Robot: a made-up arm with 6 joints.
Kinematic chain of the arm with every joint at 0, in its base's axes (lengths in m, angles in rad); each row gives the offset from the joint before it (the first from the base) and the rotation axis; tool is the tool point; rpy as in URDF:
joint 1: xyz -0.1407 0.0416 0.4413 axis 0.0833 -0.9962 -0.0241
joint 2: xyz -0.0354 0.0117 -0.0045 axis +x
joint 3: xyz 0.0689 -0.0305 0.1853 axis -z
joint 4: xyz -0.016 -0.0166 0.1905 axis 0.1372 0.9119 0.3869
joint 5: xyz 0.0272 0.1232 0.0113 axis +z
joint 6: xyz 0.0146 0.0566 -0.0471 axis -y
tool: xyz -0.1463 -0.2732 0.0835 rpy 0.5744 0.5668 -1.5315
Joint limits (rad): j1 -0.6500..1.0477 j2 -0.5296..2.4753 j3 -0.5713..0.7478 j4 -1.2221..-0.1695 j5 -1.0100..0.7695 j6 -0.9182..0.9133
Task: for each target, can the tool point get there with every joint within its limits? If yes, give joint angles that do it. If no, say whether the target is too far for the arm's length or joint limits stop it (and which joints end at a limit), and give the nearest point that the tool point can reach.
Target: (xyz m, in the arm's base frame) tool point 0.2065 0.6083 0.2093
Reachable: no: joint limits stop it (at a limit: joint 1, joint 2, joint 3, joint 5) | nearest point -0.0219 0.2954 0.4539 | short by 0.458 m
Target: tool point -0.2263 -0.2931 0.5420
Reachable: yes | joints -0.4920 1.1214 -0.2192 -0.5495 -0.1755 0.1230
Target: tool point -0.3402 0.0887 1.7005
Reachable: no: too far | nearest point -0.2344 0.0700 1.0296 | short by 0.679 m
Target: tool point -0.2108 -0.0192 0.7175
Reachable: yes | joints -0.2565 0.4843 0.2042 -0.6571 -0.5437 0.2709
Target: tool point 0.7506 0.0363 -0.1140
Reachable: no: too far | nearest point 0.3208 -0.1230 0.1583 | short by 0.533 m
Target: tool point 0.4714 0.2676 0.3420
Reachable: no: joint limits stop it (at a limit: joint 1, joint 2, joint 5, joint 6) | nearest point 0.2817 0.0082 0.3072 | short by 0.323 m
